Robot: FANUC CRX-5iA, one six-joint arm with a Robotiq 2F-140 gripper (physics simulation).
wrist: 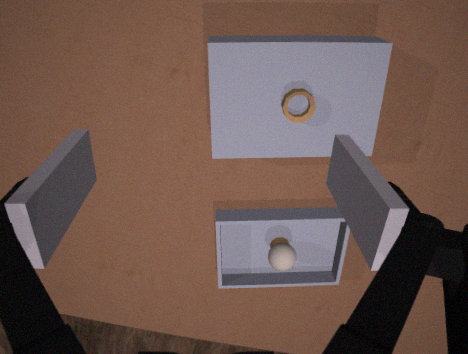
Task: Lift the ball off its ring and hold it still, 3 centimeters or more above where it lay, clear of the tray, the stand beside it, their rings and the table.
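Note:
A pale ball sits in the shallow grey tray at the lower middle of the wrist view. A small part of its orange-brown ring shows behind the ball; the rest is hidden by it. My gripper is wide open, with nothing between its fingers. It is above the table, and the ball appears right of the midline between the fingers, nearer the right finger. The right finger covers the tray's upper right corner in the view.
The larger flat grey stand is above the tray in the view, with an empty orange-yellow ring on its top. The right fingertip overlaps the stand's lower right part in the view. The brown table's edge and wooden floor show at the bottom.

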